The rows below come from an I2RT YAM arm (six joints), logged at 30 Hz.
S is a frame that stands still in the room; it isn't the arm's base.
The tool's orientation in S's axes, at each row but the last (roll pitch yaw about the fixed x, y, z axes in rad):
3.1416 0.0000 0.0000
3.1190 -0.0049 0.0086
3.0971 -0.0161 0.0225
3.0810 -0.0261 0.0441
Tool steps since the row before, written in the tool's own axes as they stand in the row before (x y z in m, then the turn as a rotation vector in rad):
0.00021 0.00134 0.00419 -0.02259 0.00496 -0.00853
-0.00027 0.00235 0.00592 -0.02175 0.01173 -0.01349
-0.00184 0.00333 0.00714 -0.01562 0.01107 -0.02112
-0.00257 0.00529 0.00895 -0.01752 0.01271 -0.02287
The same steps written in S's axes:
0.00021 -0.00134 -0.00419 -0.02259 -0.00496 0.00853
-0.00022 -0.00249 -0.00587 -0.02172 -0.01161 0.01364
-0.00164 -0.00368 -0.00701 -0.01573 -0.01048 0.02134
-0.00209 -0.00592 -0.00868 -0.01761 -0.01209 0.02313

